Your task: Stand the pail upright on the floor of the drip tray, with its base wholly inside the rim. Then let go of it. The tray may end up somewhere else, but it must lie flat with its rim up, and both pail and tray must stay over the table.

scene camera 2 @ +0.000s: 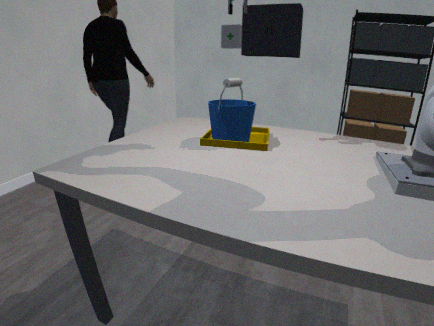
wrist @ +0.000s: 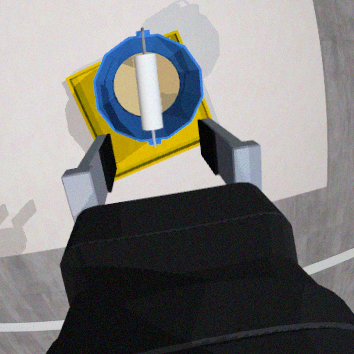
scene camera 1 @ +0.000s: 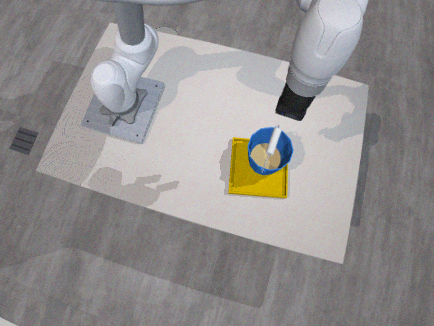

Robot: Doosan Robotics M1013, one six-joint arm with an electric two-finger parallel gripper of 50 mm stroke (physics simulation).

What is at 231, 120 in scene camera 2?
A blue pail.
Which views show the yellow drip tray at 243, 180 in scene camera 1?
Scene camera 2, the wrist view and scene camera 1: all of them.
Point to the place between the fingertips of my gripper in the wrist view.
155, 143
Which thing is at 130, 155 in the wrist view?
A yellow drip tray.
